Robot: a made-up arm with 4 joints.
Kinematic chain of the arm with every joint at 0, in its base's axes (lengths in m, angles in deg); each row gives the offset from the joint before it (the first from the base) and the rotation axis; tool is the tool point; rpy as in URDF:
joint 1: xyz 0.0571 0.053 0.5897 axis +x
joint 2: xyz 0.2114 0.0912 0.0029 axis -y
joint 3: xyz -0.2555 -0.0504 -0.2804 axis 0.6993 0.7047 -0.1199
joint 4: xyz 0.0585 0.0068 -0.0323 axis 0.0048 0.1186 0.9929
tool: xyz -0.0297 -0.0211 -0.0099 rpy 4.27 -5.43 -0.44
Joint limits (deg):
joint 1: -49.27..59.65
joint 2: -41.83..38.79
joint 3: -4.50..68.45
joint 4: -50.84..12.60
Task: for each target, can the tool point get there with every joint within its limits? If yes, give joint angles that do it. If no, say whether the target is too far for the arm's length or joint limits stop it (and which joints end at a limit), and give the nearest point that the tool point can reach.
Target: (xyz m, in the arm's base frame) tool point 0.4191 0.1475 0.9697
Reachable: no: joint limits stop it (at a limit: joint 1, joint 2, joint 3, joint 4) | nearest point 0.2573 0.4413 0.4651 | short by 0.606 m
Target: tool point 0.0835 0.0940 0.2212
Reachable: yes | joints -4.50 11.81 45.49 -33.20
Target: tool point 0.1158 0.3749 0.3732
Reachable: yes | joints 45.94 17.44 54.42 -22.06
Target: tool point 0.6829 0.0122 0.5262
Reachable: no: joint limits stop it (at a limit: joint 2, joint 3, joint 4) | nearest point 0.2973 -0.1543 0.2671 | short by 0.493 m
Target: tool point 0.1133 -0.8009 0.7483
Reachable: no: too far | nearest point 0.1628 -0.2147 0.3346 | short by 0.719 m
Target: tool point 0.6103 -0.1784 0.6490
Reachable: no: joint limits stop it (at a limit: joint 1, joint 2, joint 3, joint 4) | nearest point 0.2973 -0.2250 0.3257 | short by 0.452 m
